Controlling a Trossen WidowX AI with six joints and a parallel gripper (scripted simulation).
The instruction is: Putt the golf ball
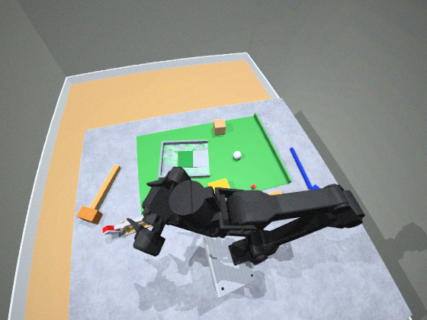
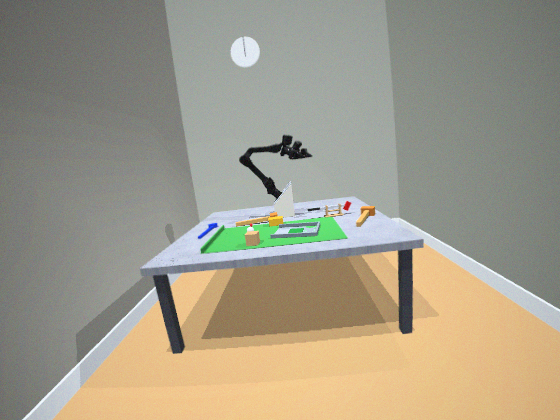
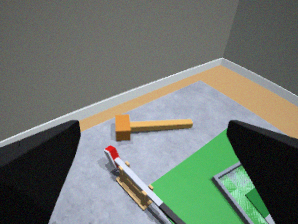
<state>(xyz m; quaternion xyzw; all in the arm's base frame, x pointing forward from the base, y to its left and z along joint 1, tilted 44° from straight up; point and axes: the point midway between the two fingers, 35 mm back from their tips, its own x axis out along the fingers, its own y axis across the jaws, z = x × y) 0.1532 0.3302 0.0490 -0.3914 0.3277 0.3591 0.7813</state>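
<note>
Right now my gripper tip is 43 cm to the left of the small red cube, 39 cm above it and 10 cm short of it. From my gripper tip the other things lie so: yellow block 38 cm below, 26 cm to the right, 13 cm ahead; wooden stand 37 cm below, 12 cm to the left, 6 cm ahead; red putter 35 cm below, 10 cm to the left, 6 cm ahead.
</note>
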